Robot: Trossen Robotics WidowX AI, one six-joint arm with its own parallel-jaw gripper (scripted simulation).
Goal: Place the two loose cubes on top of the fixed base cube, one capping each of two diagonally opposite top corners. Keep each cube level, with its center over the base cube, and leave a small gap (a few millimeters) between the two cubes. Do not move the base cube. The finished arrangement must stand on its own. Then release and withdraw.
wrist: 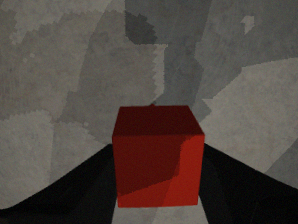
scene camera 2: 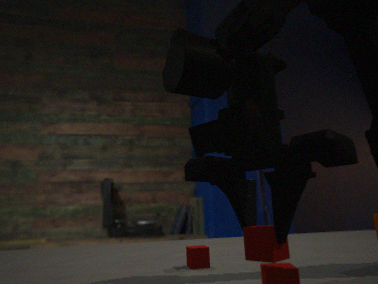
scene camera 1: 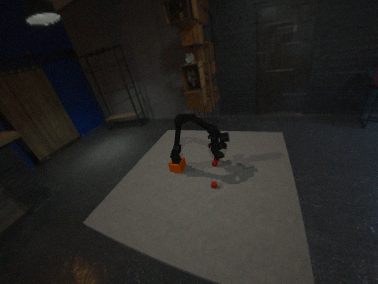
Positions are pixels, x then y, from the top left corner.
Scene:
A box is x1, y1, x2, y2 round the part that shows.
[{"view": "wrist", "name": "gripper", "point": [156, 152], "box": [0, 144, 297, 223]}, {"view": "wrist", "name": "red cube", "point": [157, 150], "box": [112, 105, 204, 207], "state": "held by the gripper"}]

